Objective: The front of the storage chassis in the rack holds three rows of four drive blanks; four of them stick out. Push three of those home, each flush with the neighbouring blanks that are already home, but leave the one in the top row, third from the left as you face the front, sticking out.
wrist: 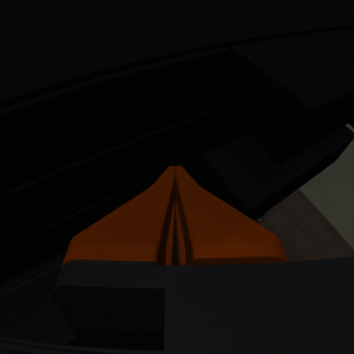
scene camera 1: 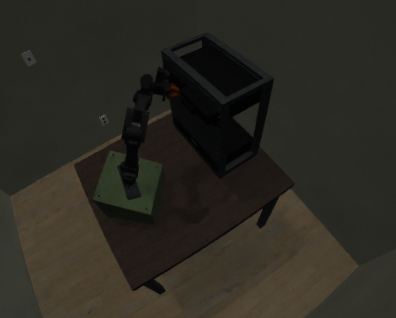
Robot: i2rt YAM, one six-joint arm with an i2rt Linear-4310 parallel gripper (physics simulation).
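Pixels of known places: arm's base, origin of the base link: (scene camera 1: 128, 181).
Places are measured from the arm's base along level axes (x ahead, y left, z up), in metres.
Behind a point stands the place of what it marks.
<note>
The storage chassis (scene camera 1: 200, 98) {x 0.437, y 0.026, z 0.353 m} (wrist: 100, 135) sits in the rack, its front very dark in both views. In the wrist view, faint lines cross the front, and two dark blocky parts stand out at the upper right and right. I cannot tell which drive blanks they belong to, if any. The separate blanks and their rows cannot be made out in scene camera 1. My gripper (scene camera 1: 178, 90) {x 0.408, y 0.151, z 0.291 m} (wrist: 174, 177) is shut, its orange fingertips together with no object between them. It is at the left part of the rack's front, high above the table; whether the tips touch anything is unclear.
The black rack (scene camera 1: 247, 90) {x 0.605, y -0.083, z 0.419 m} stands on the back of the brown table (scene camera 1: 220, 215) {x 0.374, y -0.309, z -0.184 m}. My arm (scene camera 1: 135, 125) {x 0.126, y -0.031, z 0.392 m} rises from a green box (scene camera 1: 107, 182) {x -0.105, y 0.021, z 0.032 m} at the table's left. In the wrist view, a bit of table (wrist: 305, 225) and pale wall (wrist: 335, 185) show at the right.
</note>
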